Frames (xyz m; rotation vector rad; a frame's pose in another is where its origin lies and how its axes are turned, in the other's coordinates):
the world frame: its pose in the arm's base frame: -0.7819 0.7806 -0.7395 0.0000 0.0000 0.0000
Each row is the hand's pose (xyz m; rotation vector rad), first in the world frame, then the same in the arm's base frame.
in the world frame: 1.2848 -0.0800 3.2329 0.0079 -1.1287 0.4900
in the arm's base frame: 0.5029 0.7006 2.4934 0.0079 -1.1287 0.4900
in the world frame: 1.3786 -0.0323 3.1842 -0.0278 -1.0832 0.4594
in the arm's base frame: 0.5967 0.7483 2.4447 -0.0278 -1.0832 0.4594
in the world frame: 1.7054 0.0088 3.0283 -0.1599 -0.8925 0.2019
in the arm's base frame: 0.9235 0.7894 2.2888 -0.1599 -0.8925 0.2019
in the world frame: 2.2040 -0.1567 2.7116 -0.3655 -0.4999 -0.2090
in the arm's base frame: 1.4221 0.6239 1.9721 -0.3655 -0.4999 -0.2090
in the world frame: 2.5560 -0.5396 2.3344 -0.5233 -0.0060 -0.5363
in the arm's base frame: 1.7741 0.2410 1.5949 -0.5233 -0.0060 -0.5363
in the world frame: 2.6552 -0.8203 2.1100 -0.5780 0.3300 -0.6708
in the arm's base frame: 1.8733 -0.0397 1.3705 -0.5780 0.3300 -0.6708
